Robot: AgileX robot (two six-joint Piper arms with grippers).
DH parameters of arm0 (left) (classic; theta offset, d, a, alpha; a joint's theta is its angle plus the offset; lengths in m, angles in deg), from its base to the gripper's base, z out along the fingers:
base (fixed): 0 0 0 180
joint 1: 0 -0.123 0 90
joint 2: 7.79 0 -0.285 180
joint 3: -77.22 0 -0.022 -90
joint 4: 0 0.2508 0 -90
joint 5: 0 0 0.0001 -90
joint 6: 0 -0.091 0 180
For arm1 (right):
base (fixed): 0 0 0 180
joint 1: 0 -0.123 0 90
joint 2: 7.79 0 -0.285 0
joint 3: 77.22 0 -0.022 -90
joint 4: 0 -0.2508 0 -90
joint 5: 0 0 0.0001 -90
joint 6: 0 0.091 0 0
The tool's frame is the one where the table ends.
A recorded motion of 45 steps. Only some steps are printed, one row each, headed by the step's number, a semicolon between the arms.
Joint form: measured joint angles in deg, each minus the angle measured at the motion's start. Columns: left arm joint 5, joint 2, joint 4, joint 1, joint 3, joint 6; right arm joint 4, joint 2, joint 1, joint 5, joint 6, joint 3.
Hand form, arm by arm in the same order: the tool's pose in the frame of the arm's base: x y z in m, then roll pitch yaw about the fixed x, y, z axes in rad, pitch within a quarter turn. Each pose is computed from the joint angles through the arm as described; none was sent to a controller.
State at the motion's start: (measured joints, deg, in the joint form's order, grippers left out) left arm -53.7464 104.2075 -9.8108 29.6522 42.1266 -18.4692; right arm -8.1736 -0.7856 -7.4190 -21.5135 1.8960 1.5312
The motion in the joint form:
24: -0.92 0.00 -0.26 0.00 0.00 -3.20; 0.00 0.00 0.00 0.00 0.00 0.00
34: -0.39 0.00 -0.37 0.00 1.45 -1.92; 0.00 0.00 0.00 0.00 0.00 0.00
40: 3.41 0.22 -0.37 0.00 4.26 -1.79; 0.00 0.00 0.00 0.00 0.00 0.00
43: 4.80 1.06 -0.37 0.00 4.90 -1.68; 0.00 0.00 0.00 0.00 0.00 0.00
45: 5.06 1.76 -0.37 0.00 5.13 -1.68; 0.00 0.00 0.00 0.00 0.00 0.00
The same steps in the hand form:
24: 0.3118 -0.1626 0.1841 1.7452 1.2837 1.3640; 0.0514 0.0115 0.1715 2.6085 1.2235 2.7652
34: 0.3162 -0.1650 0.1895 1.7023 1.3128 1.3243; 0.0514 0.0115 0.1715 2.6085 1.2235 2.7652
40: 0.3243 -0.1704 0.1946 1.7910 1.3180 1.4034; 0.0514 0.0115 0.1715 2.6085 1.2235 2.7652
43: 0.3268 -0.1721 0.1899 1.8980 1.3123 1.5045; 0.0514 0.0115 0.1715 2.6085 1.2235 2.7652
45: 0.3282 -0.1729 0.1860 1.9428 1.3071 1.5473; 0.0514 0.0115 0.1715 2.6085 1.2235 2.7652

